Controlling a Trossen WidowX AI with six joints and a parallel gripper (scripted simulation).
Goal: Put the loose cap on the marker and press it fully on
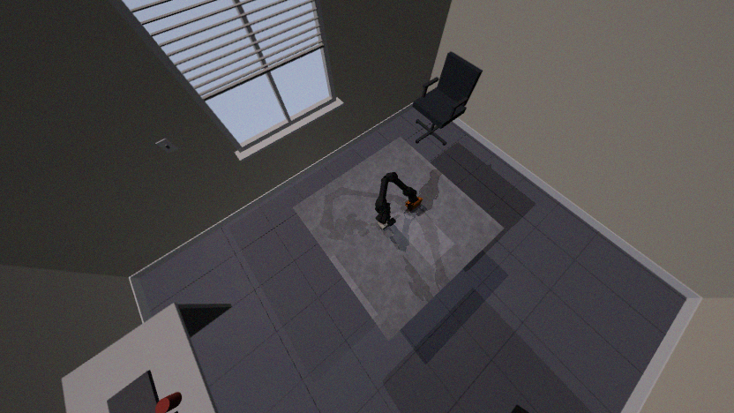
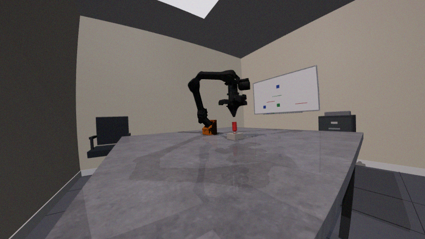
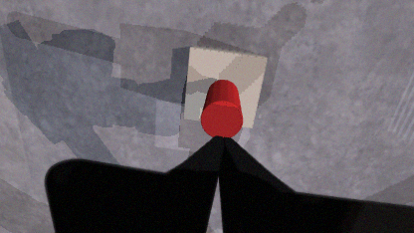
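My gripper tip is now 6 cm above the red cap. Also, from my gripper tip: holder block (12 cm below).
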